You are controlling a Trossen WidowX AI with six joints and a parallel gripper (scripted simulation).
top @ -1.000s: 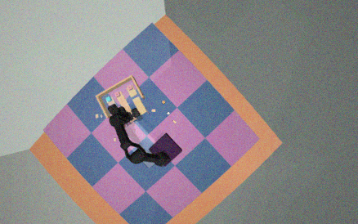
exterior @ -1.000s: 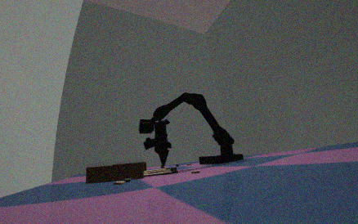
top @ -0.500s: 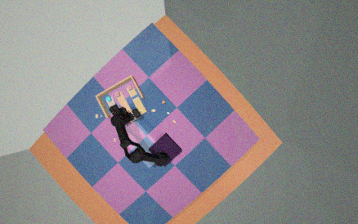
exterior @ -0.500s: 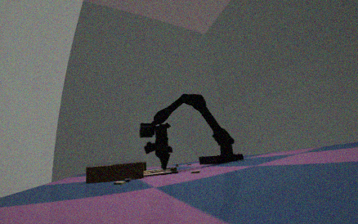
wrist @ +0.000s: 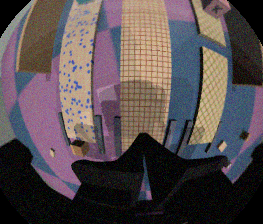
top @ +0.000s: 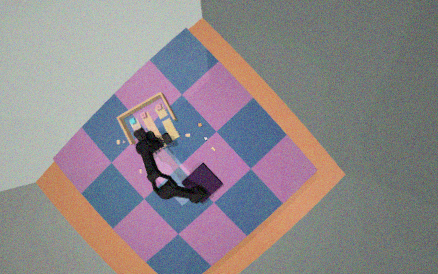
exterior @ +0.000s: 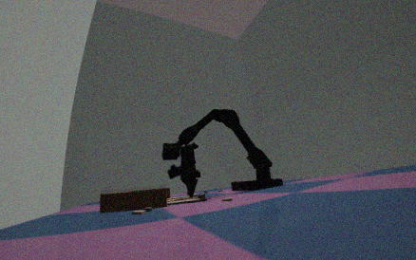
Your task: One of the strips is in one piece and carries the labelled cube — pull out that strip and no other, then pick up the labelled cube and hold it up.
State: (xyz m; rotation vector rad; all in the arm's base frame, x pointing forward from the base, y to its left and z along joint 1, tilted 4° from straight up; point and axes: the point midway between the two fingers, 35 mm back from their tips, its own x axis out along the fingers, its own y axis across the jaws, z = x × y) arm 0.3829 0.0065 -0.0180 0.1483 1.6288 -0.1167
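My gripper tip is now 3 cm short of the strip and 11 cm to the left of it.
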